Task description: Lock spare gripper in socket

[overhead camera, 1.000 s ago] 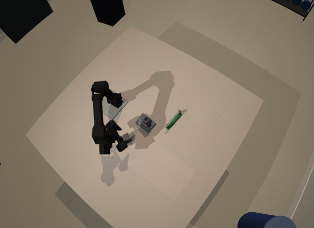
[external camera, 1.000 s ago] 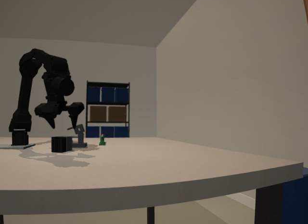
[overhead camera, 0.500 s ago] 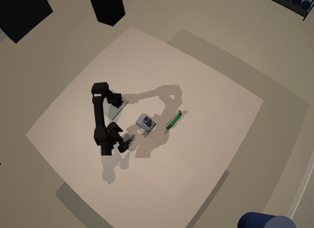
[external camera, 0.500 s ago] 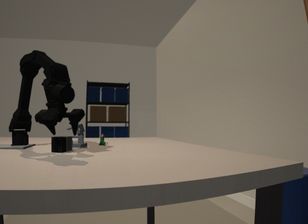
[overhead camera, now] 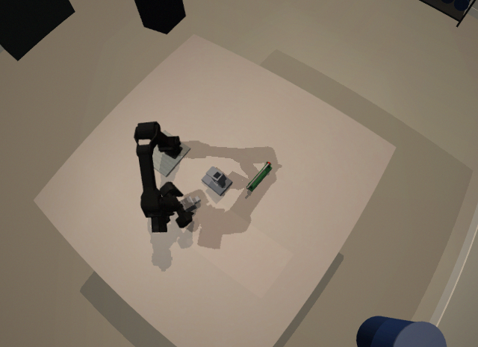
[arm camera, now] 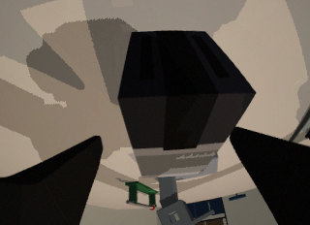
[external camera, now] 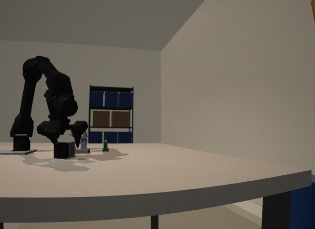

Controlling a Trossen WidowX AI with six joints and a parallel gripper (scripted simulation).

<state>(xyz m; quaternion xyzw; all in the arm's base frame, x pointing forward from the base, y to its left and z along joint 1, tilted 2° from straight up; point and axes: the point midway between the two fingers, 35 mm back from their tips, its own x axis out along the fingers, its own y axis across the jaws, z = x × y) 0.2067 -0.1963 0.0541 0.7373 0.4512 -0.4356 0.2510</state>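
My gripper tip is 1 cm above the spare gripper. The rest, counted from my gripper tip: green cradle (19 cm ahead, 26 cm to the left, 1 cm below); then grey mount (5 cm ahead, 16 cm to the left, 1 cm above).
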